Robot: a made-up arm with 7 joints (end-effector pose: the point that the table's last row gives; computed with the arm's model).
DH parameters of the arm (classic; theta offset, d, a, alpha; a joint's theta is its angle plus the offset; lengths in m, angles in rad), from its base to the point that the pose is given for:
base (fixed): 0 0 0.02 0
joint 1: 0 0.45 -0.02 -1.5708
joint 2: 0 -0.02 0.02 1.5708
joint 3: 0 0.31 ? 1.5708
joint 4: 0 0.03 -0.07 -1.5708
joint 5: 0 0.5 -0.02 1.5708
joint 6: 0 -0.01 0.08 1.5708
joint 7: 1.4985 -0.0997 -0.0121 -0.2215
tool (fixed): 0.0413 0.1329 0 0
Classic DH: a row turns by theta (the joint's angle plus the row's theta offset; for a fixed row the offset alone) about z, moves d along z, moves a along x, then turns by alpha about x.
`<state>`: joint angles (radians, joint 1 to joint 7).
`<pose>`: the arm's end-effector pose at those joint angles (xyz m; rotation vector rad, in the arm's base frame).
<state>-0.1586 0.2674 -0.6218 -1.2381 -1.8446 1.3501 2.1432</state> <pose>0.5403 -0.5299 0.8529 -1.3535 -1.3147 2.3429</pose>
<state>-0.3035 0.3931 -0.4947 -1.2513 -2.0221 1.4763 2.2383</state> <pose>0.5760 -0.5665 0.7476 -0.9882 -1.2769 2.5672</pose>
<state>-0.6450 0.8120 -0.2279 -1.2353 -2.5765 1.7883 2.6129</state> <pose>0.5588 -0.6566 0.3701 -0.1112 1.4605 -2.7115</pose>
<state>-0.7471 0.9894 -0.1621 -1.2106 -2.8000 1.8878 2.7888</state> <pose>0.5081 -0.6629 0.2194 -0.4471 1.5808 -2.4852</pose>
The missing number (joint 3, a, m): 0.08
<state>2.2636 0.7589 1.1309 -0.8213 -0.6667 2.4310 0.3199</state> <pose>-0.6751 0.2461 0.8677 -2.0072 -1.3588 1.0035</pose>
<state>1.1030 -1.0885 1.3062 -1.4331 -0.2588 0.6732 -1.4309</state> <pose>-0.5786 -0.0031 0.8448 1.3057 1.4221 1.3816</pose>
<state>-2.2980 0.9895 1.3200 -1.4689 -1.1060 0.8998 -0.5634</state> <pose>0.1231 -0.6945 0.4904 1.4377 -2.0665 -1.3825</pose>
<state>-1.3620 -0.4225 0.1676 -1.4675 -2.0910 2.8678 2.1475</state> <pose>0.2414 -0.3780 1.0359 -0.0264 1.5931 -2.4811</pose>
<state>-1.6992 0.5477 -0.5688 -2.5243 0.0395 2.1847 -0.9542</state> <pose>-0.3273 -0.2363 0.1597 -0.3190 2.4396 1.2803</pose>
